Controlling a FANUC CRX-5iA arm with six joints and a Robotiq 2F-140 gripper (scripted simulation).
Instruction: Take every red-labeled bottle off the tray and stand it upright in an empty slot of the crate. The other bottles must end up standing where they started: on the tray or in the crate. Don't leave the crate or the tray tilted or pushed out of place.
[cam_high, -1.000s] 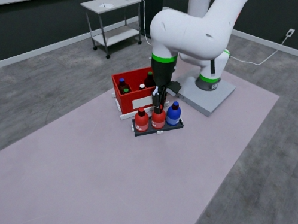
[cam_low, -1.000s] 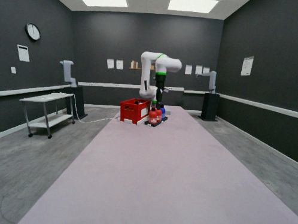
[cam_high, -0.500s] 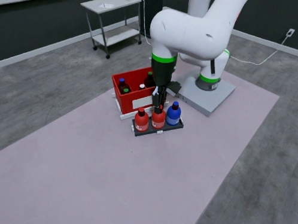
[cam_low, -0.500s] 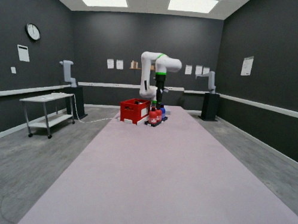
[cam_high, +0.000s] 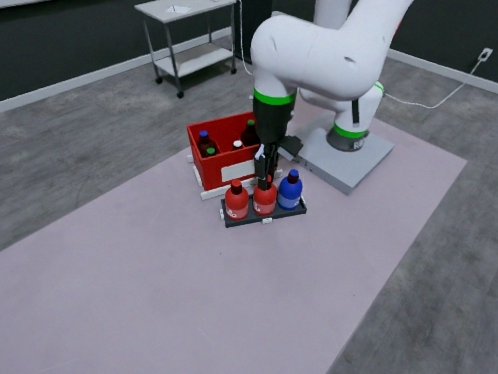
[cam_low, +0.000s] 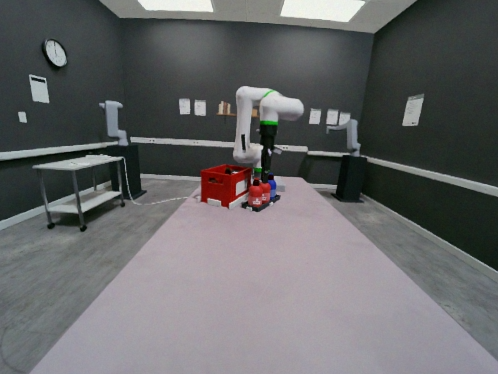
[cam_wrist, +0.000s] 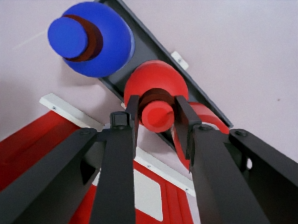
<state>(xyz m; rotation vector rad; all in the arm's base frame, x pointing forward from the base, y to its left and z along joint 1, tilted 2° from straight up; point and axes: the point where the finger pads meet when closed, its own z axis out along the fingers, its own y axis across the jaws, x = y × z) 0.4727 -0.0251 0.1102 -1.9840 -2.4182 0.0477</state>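
Now: hand 8 cm past the blue bottle, 8 cm above it and 5 cm to the right of it. Round my hand: red crate: 21 cm to the right, 8 cm below, 6 cm behind; red bottle: 8 cm below, 8 cm ahead, 5 cm to the right; dark tray: 15 cm below.
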